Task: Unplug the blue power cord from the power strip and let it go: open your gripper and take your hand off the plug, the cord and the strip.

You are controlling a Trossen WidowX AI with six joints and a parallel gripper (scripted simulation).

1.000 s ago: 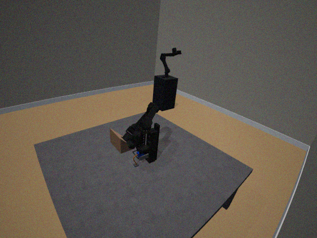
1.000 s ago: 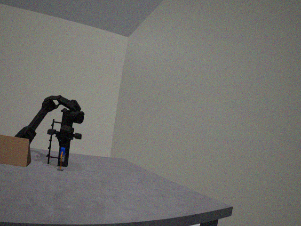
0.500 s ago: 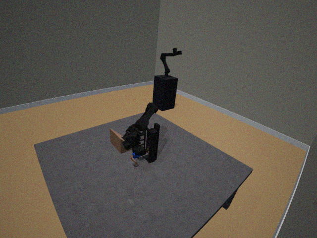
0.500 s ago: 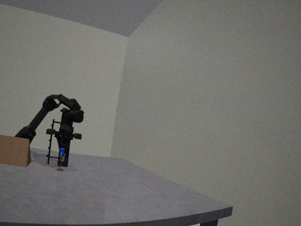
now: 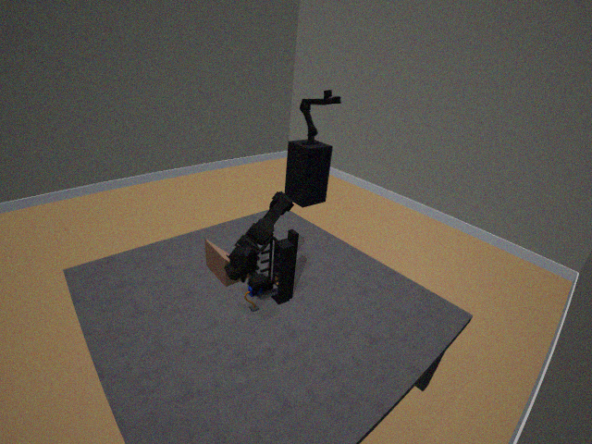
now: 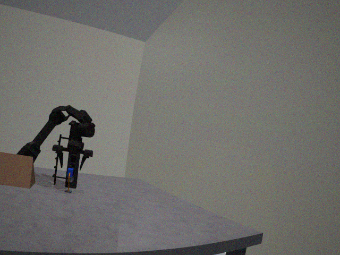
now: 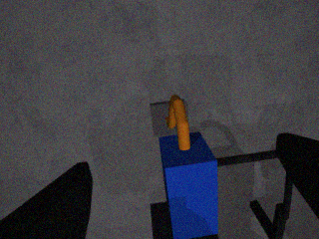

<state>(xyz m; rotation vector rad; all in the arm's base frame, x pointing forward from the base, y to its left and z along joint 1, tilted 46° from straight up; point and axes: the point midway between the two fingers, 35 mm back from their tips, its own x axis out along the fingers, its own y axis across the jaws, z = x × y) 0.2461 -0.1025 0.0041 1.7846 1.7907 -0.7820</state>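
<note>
My gripper tip is now 50 mm to the right of the blue plug and 10 mm above it.
</note>
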